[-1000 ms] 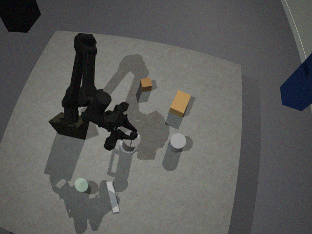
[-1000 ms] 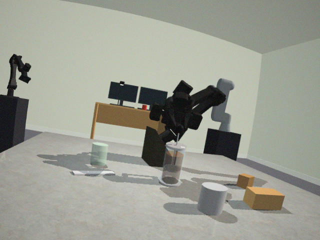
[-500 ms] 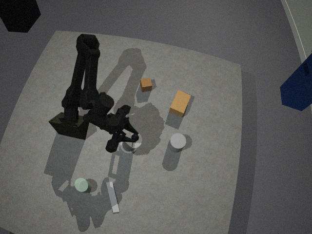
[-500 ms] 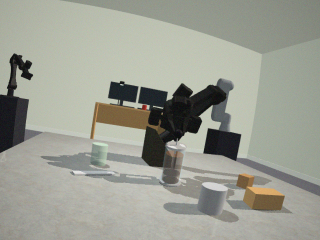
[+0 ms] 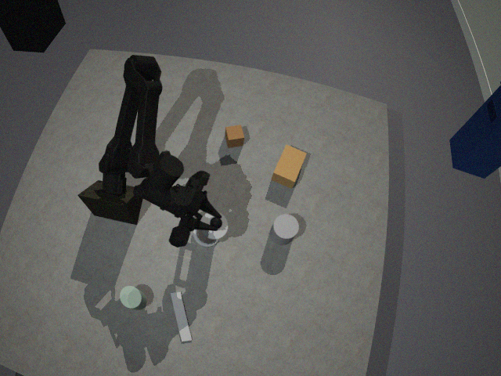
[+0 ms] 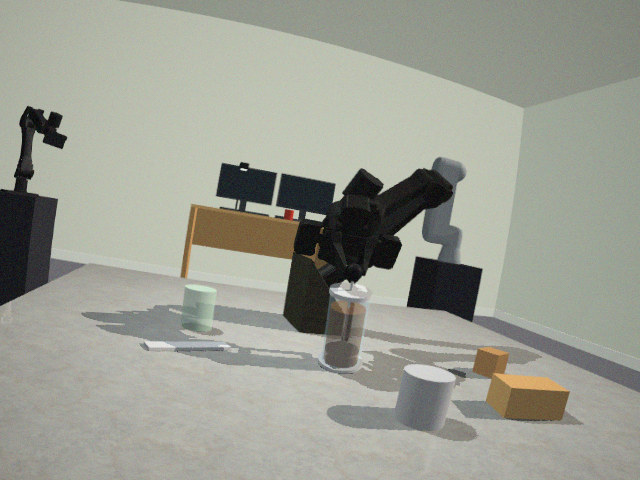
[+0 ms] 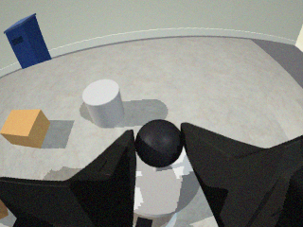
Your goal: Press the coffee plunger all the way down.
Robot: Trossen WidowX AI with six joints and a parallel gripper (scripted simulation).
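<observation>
Right now the coffee press is 80 mm below my gripper tip, 40 mm behind it and 20 mm to the left of it. From my gripper tip the other things lie so: flat white bar (250 mm to the right, 170 mm below, 60 mm behind); then pale green cylinder (240 mm to the right, 190 mm behind, 140 mm below); then orange cube (340 mm to the left, 150 mm below, 30 mm behind).
</observation>
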